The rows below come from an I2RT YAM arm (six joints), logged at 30 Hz.
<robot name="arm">
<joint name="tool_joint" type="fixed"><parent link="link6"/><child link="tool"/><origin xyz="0 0 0" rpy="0 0 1.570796"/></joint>
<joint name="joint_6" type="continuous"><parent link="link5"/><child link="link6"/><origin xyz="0.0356 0 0.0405" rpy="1.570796 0 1.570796"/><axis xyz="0 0 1"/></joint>
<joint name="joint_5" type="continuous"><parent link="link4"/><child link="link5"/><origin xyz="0.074 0.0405 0.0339" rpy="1.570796 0 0"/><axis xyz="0 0 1"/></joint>
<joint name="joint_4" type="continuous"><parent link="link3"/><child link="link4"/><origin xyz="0.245 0.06 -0.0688" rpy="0 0 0"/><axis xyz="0 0 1"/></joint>
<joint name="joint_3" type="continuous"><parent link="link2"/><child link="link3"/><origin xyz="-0.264 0 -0.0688" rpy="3.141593 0 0"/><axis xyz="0 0 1"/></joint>
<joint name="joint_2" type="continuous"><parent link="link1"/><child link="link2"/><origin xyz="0.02 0.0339 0.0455" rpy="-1.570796 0 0"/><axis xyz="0 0 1"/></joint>
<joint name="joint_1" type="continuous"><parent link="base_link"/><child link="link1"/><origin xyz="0 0 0.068" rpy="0 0 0"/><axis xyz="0 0 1"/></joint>
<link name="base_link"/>
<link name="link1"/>
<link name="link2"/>
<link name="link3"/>
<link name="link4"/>
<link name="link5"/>
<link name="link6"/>
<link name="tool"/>
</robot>
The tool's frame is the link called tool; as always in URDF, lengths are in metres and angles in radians. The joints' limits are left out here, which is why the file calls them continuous.
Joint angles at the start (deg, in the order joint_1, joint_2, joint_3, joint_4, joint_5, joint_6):
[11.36 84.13 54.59 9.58 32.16 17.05]
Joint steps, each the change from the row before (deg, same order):
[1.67 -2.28 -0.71 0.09 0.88 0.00]
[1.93 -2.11 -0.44 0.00 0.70 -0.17]
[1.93 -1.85 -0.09 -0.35 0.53 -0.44]
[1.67 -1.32 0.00 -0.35 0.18 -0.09]
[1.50 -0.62 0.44 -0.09 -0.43 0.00]
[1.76 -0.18 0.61 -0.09 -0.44 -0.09]
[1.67 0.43 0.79 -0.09 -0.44 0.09]
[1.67 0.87 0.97 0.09 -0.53 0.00]
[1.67 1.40 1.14 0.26 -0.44 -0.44]
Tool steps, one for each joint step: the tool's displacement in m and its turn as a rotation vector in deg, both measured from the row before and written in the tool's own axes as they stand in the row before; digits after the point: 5 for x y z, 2 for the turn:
[-0.00434 0.00383 -0.01319 -1.16 -1.41 0.43]
[-0.00464 0.00534 -0.01326 -1.59 -1.31 0.27]
[-0.00496 0.00580 -0.01230 -1.69 -1.02 -0.09]
[-0.00341 0.00542 -0.00957 -1.67 -0.59 0.11]
[-0.00342 0.00666 -0.00666 -2.09 -0.43 0.25]
[-0.00210 0.00867 -0.00578 -2.29 -0.16 -0.03]
[-0.00043 0.00941 -0.00327 -2.11 0.17 -0.06]
[0.00035 0.01048 -0.00165 -2.17 0.27 -0.19]
[0.00171 0.01154 0.00036 -2.04 0.40 -0.74]

